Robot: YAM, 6 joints.
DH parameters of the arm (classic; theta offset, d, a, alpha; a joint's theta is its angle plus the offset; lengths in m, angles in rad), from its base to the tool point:
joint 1: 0 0.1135 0.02 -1.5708
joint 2: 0 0 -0.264 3.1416
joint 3: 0.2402 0 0.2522 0
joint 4: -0.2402 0 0.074 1.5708
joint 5: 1.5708 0 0 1.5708
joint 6: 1.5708 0.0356 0 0
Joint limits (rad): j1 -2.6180..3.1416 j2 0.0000..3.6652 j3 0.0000..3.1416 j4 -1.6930..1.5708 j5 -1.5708..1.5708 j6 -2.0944..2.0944
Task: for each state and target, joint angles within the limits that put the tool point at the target. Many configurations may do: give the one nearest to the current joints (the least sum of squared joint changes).
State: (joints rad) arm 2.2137 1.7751 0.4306 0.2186 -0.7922 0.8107
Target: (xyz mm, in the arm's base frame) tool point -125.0 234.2 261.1
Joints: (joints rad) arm 1.9632 1.2160 0.6715 0.2939 -0.8167 0.8107
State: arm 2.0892 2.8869 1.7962 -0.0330 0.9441 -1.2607
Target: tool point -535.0 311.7 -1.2
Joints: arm 2.6467 3.1244 2.5494 0.2154 0.6040 -1.2607
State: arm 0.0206 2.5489 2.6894 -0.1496 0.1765 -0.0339
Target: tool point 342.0 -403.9 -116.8
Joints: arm -0.8525 3.0762 2.2144 -0.3248 0.2354 -0.0339
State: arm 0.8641 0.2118 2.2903 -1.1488 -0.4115 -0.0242
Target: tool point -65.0 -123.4 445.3
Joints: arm 1.1658 0.3133 1.7062 -1.4048 -0.3177 -0.0242
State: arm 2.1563 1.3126 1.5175 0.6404 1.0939 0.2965
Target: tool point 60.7 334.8 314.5
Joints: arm 1.4873 1.5204 1.0194 0.5276 1.1557 0.2965
